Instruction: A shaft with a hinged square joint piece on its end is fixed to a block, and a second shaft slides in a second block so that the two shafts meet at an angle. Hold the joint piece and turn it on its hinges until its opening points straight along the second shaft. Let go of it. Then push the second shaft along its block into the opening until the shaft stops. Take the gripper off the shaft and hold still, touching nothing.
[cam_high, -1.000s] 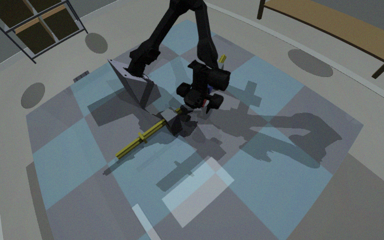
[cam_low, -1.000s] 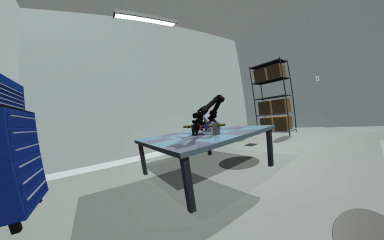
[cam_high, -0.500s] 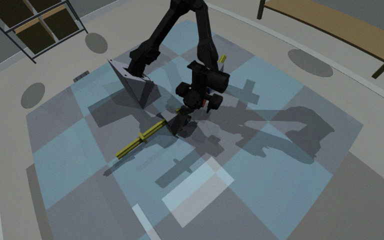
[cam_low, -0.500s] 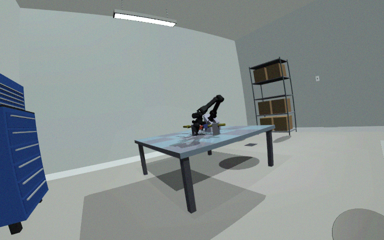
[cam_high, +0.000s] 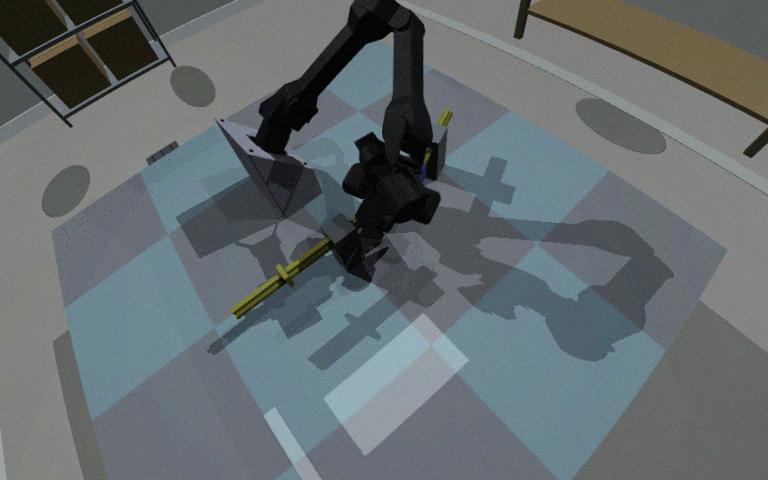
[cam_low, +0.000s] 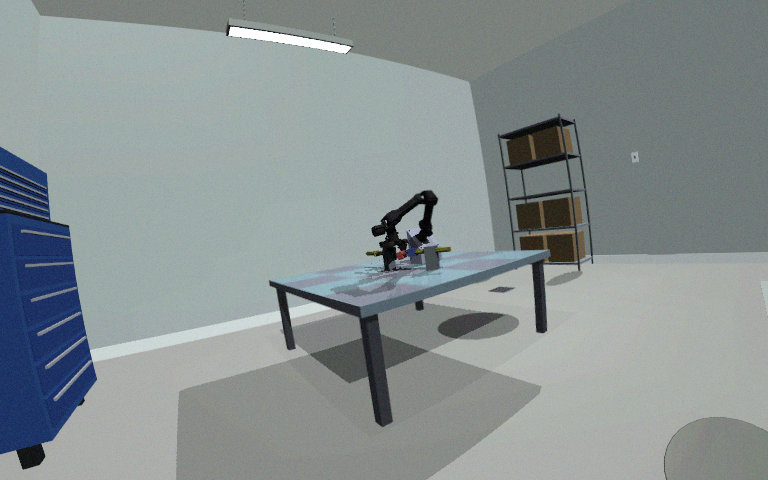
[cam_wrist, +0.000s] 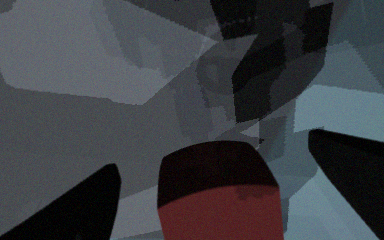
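Now: gripper tip 20 mm to the right of the dark red joint piece and 20 mm below it.
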